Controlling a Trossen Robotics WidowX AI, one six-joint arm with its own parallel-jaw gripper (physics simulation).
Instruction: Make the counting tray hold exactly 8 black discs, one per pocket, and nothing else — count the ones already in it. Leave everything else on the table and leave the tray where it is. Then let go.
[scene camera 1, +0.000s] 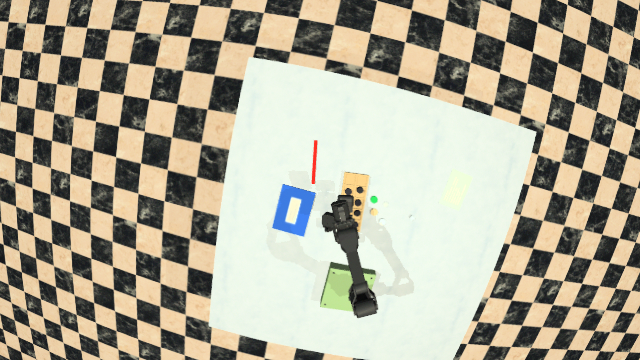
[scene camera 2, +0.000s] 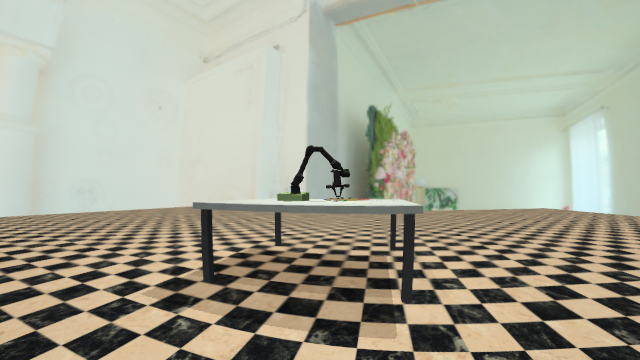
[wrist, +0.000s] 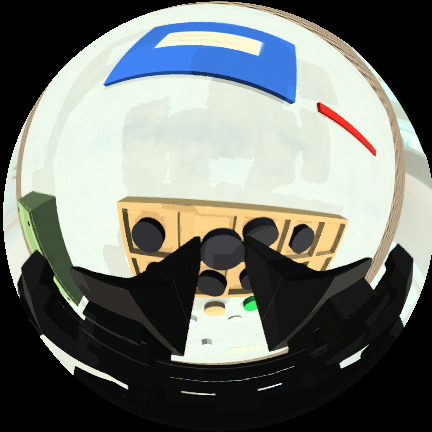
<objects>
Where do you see my gripper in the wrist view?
At 221, 241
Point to a tan counting tray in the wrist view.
182, 218
</objects>
